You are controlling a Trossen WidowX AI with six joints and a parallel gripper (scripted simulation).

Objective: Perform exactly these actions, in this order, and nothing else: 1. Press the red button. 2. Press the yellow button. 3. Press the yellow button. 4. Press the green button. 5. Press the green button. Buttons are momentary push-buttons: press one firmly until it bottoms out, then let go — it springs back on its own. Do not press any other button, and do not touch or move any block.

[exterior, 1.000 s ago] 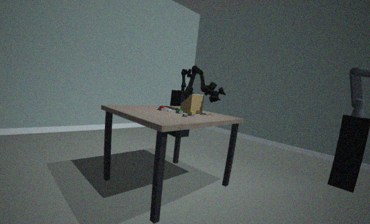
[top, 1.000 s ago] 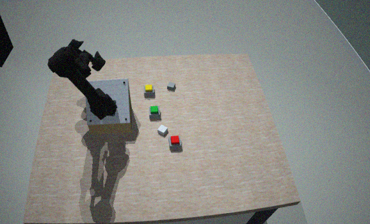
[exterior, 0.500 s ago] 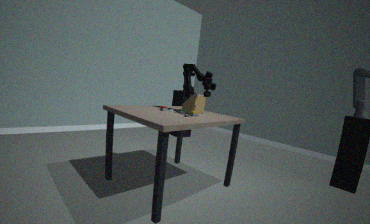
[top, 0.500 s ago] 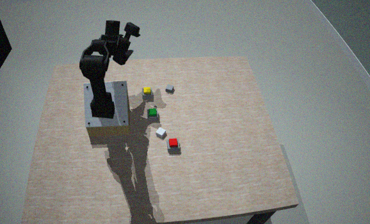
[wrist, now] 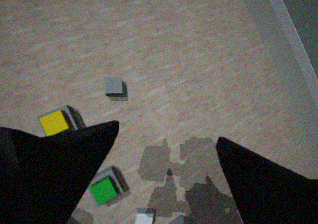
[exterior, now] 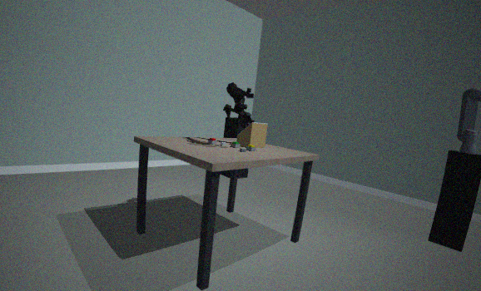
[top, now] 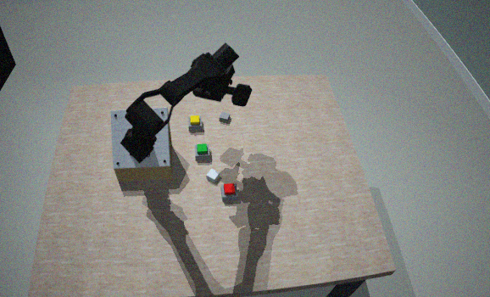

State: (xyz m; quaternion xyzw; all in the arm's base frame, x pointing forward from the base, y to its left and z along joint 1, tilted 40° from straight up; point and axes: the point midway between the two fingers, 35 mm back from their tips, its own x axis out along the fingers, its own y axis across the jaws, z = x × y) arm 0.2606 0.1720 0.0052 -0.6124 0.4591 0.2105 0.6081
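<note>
The red button lies 23 cm to the right of my gripper tip and 15 cm below it. From my gripper tip the other things lie so: green button (15 cm below, 9 cm behind, 7 cm to the right).
</note>
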